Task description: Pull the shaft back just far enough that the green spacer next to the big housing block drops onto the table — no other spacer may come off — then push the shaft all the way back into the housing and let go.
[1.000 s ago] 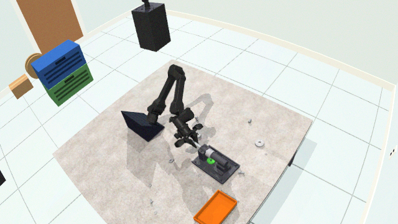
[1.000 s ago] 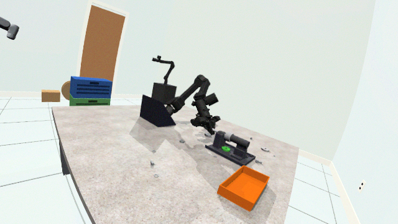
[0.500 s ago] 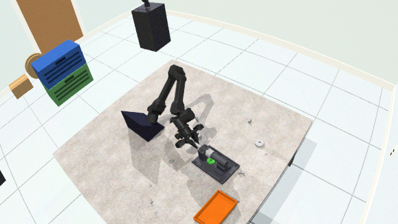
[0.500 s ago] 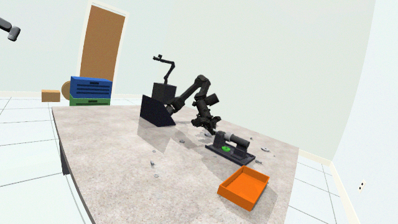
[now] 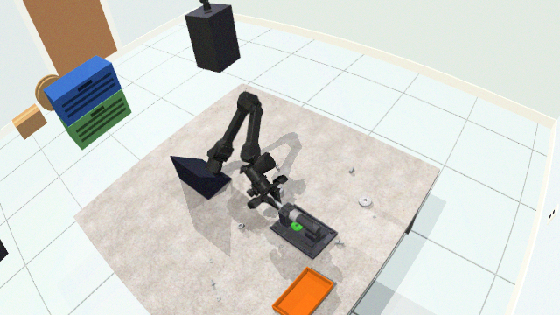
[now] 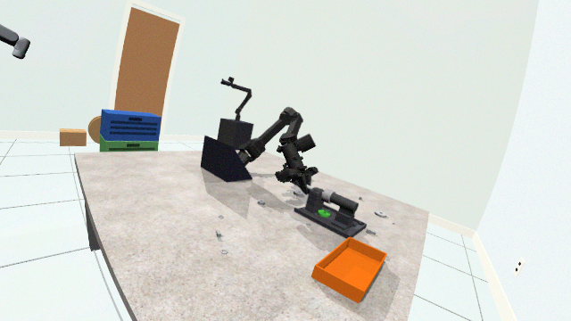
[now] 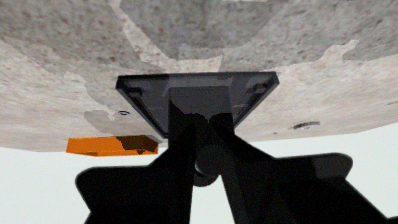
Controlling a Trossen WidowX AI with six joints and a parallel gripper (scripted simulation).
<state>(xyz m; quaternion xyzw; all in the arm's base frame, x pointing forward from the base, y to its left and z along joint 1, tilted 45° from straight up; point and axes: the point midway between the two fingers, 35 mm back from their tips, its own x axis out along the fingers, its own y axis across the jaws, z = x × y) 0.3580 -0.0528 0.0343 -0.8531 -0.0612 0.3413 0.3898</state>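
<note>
The shaft lies 6 cm ahead of my gripper tip, 3 cm above it and 1 cm to the right of it. Also, from my gripper tip: green spacer 9 cm ahead, 4 cm below, 1 cm to the right; then orange tray 27 cm to the right, 27 cm ahead, 4 cm below.
</note>
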